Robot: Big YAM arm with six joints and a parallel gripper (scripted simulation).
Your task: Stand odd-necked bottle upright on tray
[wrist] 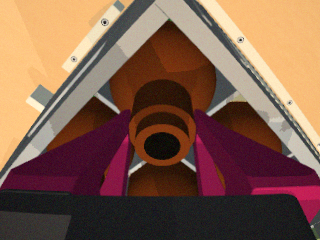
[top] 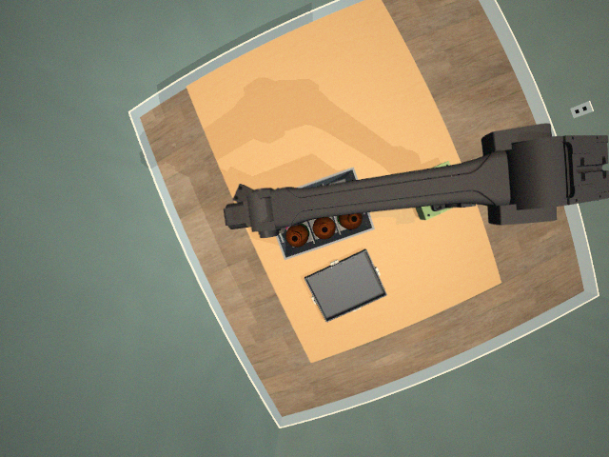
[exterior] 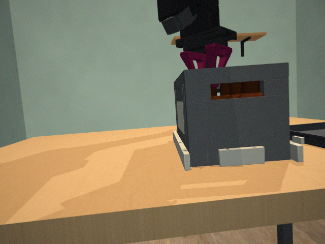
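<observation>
Right now my hand is 9 cm past the dark grey crate, 7 cm above it and 4 cm to the right of it. Round my hand: grey tray (33 cm to the left, 14 cm below, 11 cm behind).
</observation>
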